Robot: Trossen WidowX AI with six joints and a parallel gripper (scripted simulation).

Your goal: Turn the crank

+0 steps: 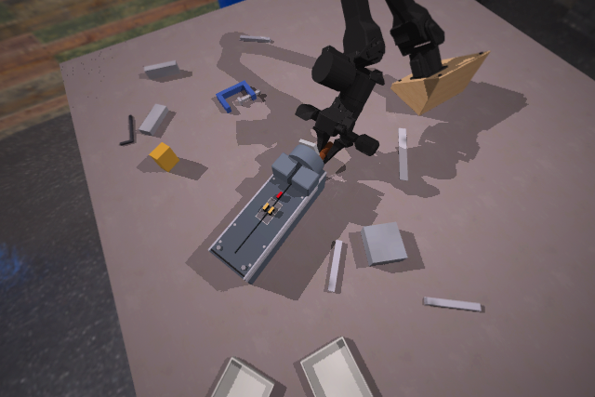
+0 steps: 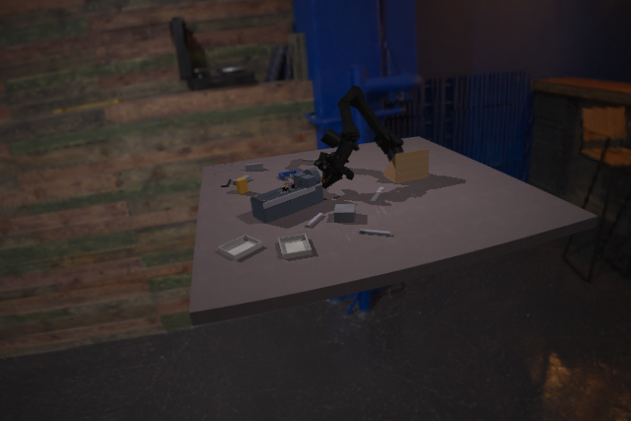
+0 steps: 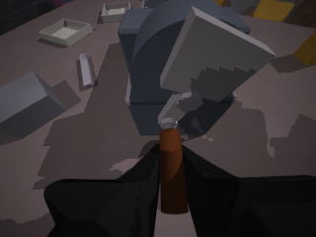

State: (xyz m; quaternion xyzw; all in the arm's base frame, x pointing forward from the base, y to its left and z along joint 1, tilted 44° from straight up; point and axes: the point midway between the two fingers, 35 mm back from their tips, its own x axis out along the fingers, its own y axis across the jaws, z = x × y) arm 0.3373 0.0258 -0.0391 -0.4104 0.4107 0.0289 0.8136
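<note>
My gripper tip is 12 cm short of the red pointer, 4 cm to the right of it and 4 cm below it. From my gripper tip the other things lie so: grey block 1 cm behind, 22 cm to the left, 2 cm below; then blue clamp 6 cm ahead, 31 cm to the right, 3 cm below; then brown crank handle 2 cm behind, 1 cm to the right, 2 cm above.
</note>
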